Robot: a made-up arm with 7 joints.
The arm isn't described. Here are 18 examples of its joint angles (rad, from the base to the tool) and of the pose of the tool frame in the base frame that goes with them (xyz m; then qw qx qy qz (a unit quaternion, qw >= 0)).
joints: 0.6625 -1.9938 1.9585 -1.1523 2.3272 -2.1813 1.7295
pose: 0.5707 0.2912 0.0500 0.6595 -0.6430 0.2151 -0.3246
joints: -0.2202 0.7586 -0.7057 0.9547 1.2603 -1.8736 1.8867
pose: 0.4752 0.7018 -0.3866 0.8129 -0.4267 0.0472 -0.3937
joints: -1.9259 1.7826 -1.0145 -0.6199 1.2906 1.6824 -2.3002
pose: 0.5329 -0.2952 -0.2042 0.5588 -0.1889 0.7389 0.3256
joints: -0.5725 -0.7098 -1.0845 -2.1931 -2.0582 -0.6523 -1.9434
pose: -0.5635 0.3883 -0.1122 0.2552 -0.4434 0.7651 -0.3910
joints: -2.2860 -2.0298 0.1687 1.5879 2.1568 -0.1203 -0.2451
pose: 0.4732 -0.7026 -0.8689 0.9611 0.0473 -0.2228 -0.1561
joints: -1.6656 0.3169 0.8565 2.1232 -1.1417 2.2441 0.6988
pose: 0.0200 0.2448 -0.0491 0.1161 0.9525 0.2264 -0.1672
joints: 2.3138 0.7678 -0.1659 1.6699 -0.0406 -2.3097 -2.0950
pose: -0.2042 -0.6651 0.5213 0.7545 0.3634 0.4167 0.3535
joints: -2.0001 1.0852 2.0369 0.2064 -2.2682 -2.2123 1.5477
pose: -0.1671 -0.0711 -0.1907 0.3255 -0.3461 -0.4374 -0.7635
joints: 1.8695 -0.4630 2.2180 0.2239 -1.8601 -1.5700 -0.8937
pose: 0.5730 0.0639 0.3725 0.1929 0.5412 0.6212 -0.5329
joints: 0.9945 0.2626 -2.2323 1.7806 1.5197 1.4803 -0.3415
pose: 0.4929 0.4244 -0.3823 0.0621 -0.1143 0.0086 0.9915
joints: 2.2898 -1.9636 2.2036 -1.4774 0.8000 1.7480 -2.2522
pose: 0.4100 -0.2166 0.2394 0.5895 0.4589 0.3706 0.5519
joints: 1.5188 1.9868 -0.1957 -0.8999 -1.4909 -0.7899 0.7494
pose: 0.1526 -0.0156 0.5867 0.5366 -0.2375 0.3493 -0.7305
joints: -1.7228 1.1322 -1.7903 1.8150 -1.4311 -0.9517 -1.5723
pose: 0.6090 -0.2286 -0.6176 0.5011 0.1978 -0.0768 -0.8390
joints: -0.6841 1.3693 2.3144 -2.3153 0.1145 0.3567 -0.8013
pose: -0.3896 -0.4071 0.1244 0.2211 -0.1671 0.8222 0.4972
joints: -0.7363 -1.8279 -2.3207 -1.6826 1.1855 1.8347 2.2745
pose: 0.1095 -0.0046 0.5331 0.1713 0.4159 -0.4351 -0.7799
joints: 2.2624 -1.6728 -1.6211 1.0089 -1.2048 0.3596 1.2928
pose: 0.0195 -0.3948 0.6322 0.5233 -0.3296 -0.7351 -0.2778
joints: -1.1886 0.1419 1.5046 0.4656 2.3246 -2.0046 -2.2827
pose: 0.4948 0.7923 -0.1147 0.3810 -0.5252 -0.2588 0.7156
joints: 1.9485 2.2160 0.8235 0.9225 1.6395 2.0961 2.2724
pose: -0.5430 -0.1424 0.7594 0.8732 0.1408 -0.0281 0.4657
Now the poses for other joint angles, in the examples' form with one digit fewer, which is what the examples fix.
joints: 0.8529 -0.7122 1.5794 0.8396 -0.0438 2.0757 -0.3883
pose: 0.531 0.583 0.755 0.516 0.640 -0.512 0.250
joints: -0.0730 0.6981 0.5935 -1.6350 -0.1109 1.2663 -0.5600
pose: -0.555 0.685 0.015 0.431 0.417 0.512 0.615
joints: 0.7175 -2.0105 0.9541 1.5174 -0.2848 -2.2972 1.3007
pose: 0.285 0.922 0.224 0.131 0.316 -0.752 0.564
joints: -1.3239 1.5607 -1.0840 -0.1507 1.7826 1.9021 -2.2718
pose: 0.664 -0.076 -0.171 0.376 -0.211 0.779 0.455
